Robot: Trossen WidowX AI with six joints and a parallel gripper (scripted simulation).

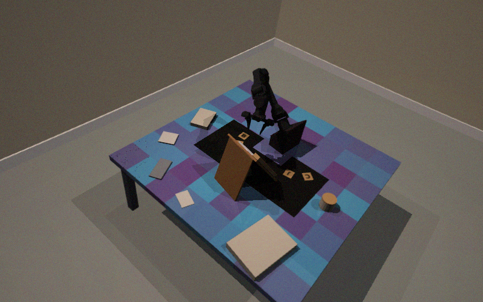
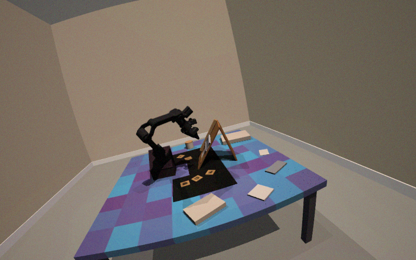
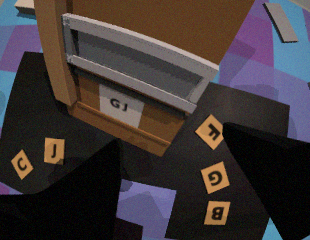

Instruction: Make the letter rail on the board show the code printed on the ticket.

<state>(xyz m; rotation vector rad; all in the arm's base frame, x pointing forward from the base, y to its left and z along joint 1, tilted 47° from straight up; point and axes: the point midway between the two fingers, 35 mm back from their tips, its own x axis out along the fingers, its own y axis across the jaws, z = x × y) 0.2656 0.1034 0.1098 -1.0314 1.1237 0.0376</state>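
Right now my gripper tip is 50 mm past the tan letter tile, 150 mm to the left of it and 230 mm above it. Also, from my gripper tip: ticket: 20 mm ahead, 80 mm to the left, 150 mm below; then black mat: 90 mm behind, 40 mm to the left, 230 mm below; then grey card: 470 mm ahead, 230 mm to the right, 230 mm below.
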